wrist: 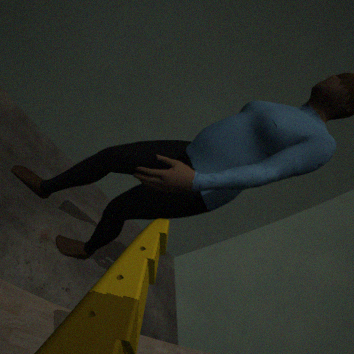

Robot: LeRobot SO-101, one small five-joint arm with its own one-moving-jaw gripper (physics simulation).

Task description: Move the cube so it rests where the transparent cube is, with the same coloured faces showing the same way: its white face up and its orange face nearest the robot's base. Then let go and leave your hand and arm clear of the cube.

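Note:
One yellow notched jaw of my gripper rises from the lower left of the wrist view, its tip near the lower middle. The moving jaw has swung out of the picture, so the gripper is fully open. No cube shows at the visible jaw. The cube and the transparent cube do not show in this view, so where the gripper is relative to them cannot be told.
A human figure in a blue top and black trousers appears tilted across the view, beyond the jaw. A dark grey floor lies at the left, below greenish walls. A brownish surface shows at the lower left edge.

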